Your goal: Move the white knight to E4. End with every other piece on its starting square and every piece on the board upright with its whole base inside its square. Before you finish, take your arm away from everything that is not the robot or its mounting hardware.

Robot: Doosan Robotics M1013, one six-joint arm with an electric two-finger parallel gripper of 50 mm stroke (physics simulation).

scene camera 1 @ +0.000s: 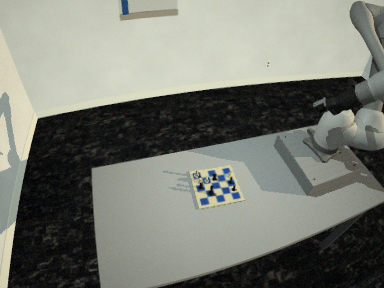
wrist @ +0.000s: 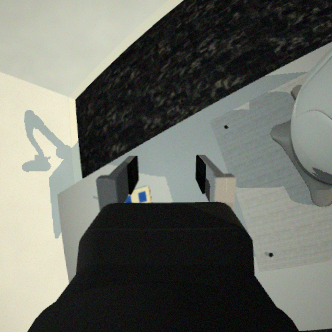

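Where they show: gripper, fingertip midpoint: (scene camera 1: 317,108) (wrist: 166,167); arm's base, link origin: (scene camera 1: 322,146).
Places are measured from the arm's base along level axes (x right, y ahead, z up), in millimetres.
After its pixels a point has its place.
The small blue and cream chessboard (scene camera 1: 212,200) {y 692, x 33, z -85 mm} (wrist: 149,194) {y 508, x 147, z -88 mm} lies on the table. In the scene view, pale pieces (scene camera 1: 196,175) {y 696, x 187, z -73 mm} (scene camera 1: 206,180) {y 668, x 138, z -72 mm} stand near its far left corner, and another pale piece (scene camera 1: 228,176) {y 554, x 117, z -80 mm} appears near the right side. I cannot tell which is the white knight. Dark pieces (scene camera 1: 214,177) {y 626, x 134, z -67 mm} (scene camera 1: 201,185) {y 709, x 114, z -57 mm} (scene camera 1: 211,190) {y 681, x 69, z -57 mm} (scene camera 1: 231,182) {y 562, x 78, z -77 mm} (scene camera 1: 234,188) {y 572, x 38, z -71 mm} stand among them. My gripper (scene camera 1: 318,103) {y 190, x 27, z 298 mm} (wrist: 166,167) {y 190, x 27, z 298 mm} is open and empty, high up and well to the right of the board, apart from all pieces. In the wrist view, my gripper's body hides most of the board.
The grey table (scene camera 1: 145,220) {y 1006, x 69, z -91 mm} bears the board. The arm's base stands on a raised mounting block (scene camera 1: 317,172) {y 168, x -116, z -7 mm} (wrist: 250,150) {y 143, x 76, z -1 mm} at the table's right end. The dark floor (scene camera 1: 125,135) (wrist: 165,75) and a pale wall (scene camera 1: 200,50) lie behind. The arm's links are at the far right.
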